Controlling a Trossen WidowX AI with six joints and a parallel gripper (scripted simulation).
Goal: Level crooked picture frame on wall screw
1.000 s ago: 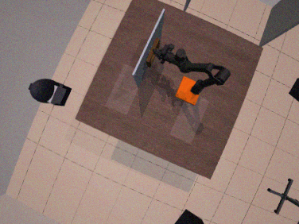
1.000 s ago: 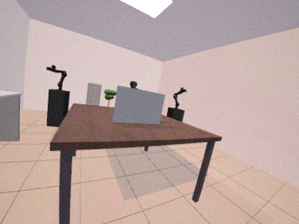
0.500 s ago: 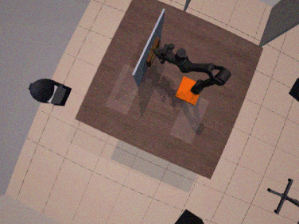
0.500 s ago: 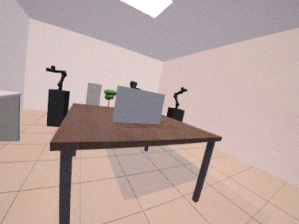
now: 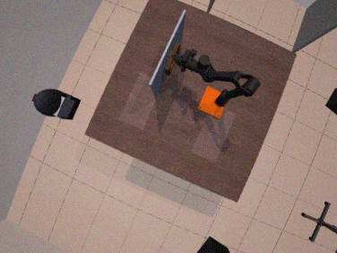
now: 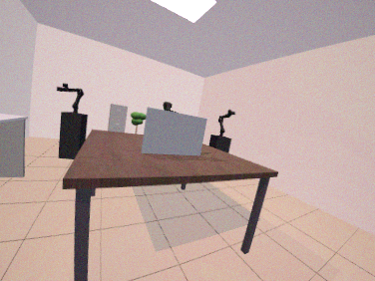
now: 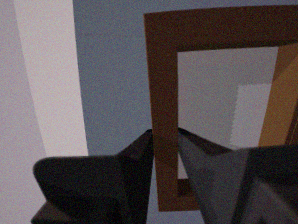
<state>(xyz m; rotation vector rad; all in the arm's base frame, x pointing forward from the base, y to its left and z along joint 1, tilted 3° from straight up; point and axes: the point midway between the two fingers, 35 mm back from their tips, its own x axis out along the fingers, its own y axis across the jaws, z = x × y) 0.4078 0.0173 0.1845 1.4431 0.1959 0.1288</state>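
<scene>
Now: gripper tip 50 mm above the brown picture frame, 10 mm to the left of it and 10 mm short of it. Round my gripper tip: wall panel (70 mm below, 20 mm ahead).
</scene>
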